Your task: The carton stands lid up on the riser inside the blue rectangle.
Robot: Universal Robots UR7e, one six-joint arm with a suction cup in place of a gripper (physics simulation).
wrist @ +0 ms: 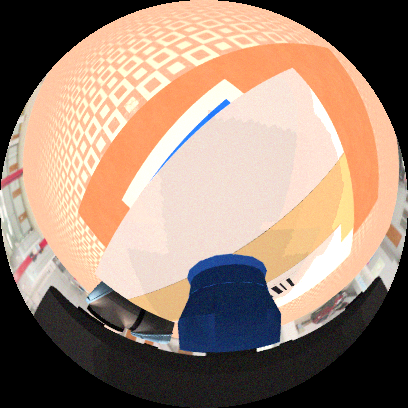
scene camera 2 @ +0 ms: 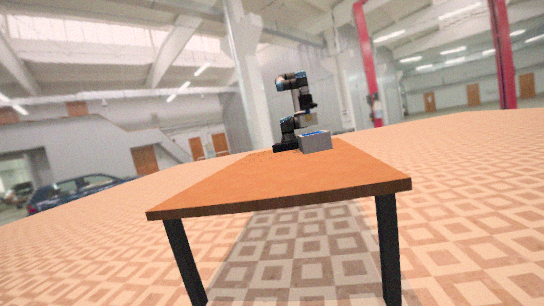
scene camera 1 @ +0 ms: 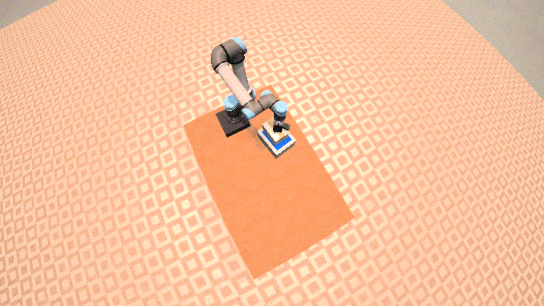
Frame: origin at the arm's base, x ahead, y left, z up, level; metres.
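Seen in the pictures: hand at its tool point: (wrist: 226, 260); arm's base at its link origin: (scene camera 2: 289, 141) (scene camera 1: 234, 116).
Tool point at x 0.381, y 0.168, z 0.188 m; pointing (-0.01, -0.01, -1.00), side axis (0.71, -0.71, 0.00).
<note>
Offsets run from my tool point to a thing's top centre. Level surfaces: height alone.
The carton {dx -0.011, dy -0.011, dz +0.014 m} (scene camera 1: 271, 134) (scene camera 2: 309, 119) (wrist: 228, 171) is a pale box with a tan band across its top. It hangs lid up, a little above the grey riser {dx -0.005, dy +0.004, dz -0.129 m} (scene camera 1: 277, 151) (scene camera 2: 316, 143) (wrist: 179, 127). My suction cup (scene camera 1: 276, 129) (scene camera 2: 308, 111) (wrist: 227, 266) sits on the carton's lid near one edge and holds it.
The riser stands near the far end of the orange table {dz -0.249 m} (scene camera 1: 271, 212) (scene camera 2: 301, 173) (wrist: 114, 182), beside the arm's black base plate (scene camera 1: 229, 125) (scene camera 2: 283, 147). The table's edge lies close behind the riser. A patterned floor surrounds the table.
</note>
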